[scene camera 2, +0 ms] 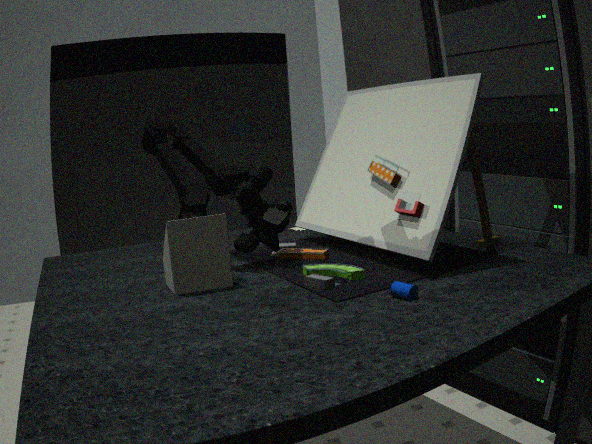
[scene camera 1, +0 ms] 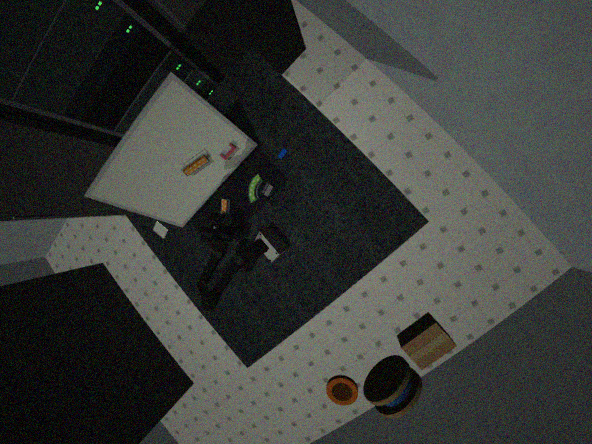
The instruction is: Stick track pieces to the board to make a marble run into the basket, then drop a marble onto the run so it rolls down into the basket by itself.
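Frame: origin at the arm's base, x ahead, y left, z up, level; metres.
Seen in the pictures: gripper, fingertip midpoint: [scene camera 2: 277, 250]; arm's base at its link origin: [scene camera 2: 199, 237] [scene camera 1: 263, 245].
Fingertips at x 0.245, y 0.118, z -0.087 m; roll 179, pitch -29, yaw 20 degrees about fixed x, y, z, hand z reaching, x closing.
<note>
Pixels of each thing's top centre, then the offset from my fingertips to it. "spot": a spot on its surface instead. Level surfaces: height alone.
- orange track piece at a spot on its surface: [scene camera 2: 309, 254] [scene camera 1: 226, 207] spot: 0.062 m ahead, 0.064 m right, 0.009 m down
- red U-shaped piece at a spot on its surface: [scene camera 2: 409, 211] [scene camera 1: 233, 150] spot: 0.186 m ahead, 0.331 m right, 0.114 m up
- curved green piece at a spot on its surface: [scene camera 2: 334, 271] [scene camera 1: 255, 187] spot: 0.020 m ahead, 0.257 m right, 0.009 m down
- grey block at its top centre: [scene camera 2: 322, 275] [scene camera 1: 267, 189] 0.036 m back, 0.301 m right, 0.000 m up
- blue cylinder at its top centre: [scene camera 2: 404, 283] [scene camera 1: 281, 152] 0.041 m ahead, 0.487 m right, 0.005 m up
- dark mat at its surface level: 0.022 m down
- small white flat piece at its top centre: [scene camera 2: 305, 227] [scene camera 1: 160, 229] 0.291 m ahead, 0.383 m left, 0.022 m down
My gripper [scene camera 1: 220, 223] [scene camera 2: 276, 247] is shut, low over the near end of an orange track piece [scene camera 1: 225, 205] [scene camera 2: 309, 254] on the table. It hides part of that piece in scene camera 1; no thing shows plainly between its dark fingers. The tilted white board [scene camera 1: 150, 130] [scene camera 2: 390, 115] carries another orange track piece [scene camera 1: 196, 165] [scene camera 2: 384, 173], slanted beside a thin outline. A red U-shaped piece [scene camera 1: 230, 153] [scene camera 2: 409, 211] sits lower on the board. A curved green piece [scene camera 1: 254, 188] [scene camera 2: 334, 271] lies beside a grey block [scene camera 1: 267, 190] [scene camera 2: 320, 282]. I cannot make out a marble.
A blue cylinder [scene camera 1: 282, 153] [scene camera 2: 404, 290] lies right of the dark mat [scene camera 2: 337, 297]. A pale wedge-shaped block [scene camera 1: 270, 250] [scene camera 2: 199, 256] stands near the arm. A small white flat piece [scene camera 1: 160, 229] [scene camera 2: 298, 228] lies by the board's lower corner.
</note>
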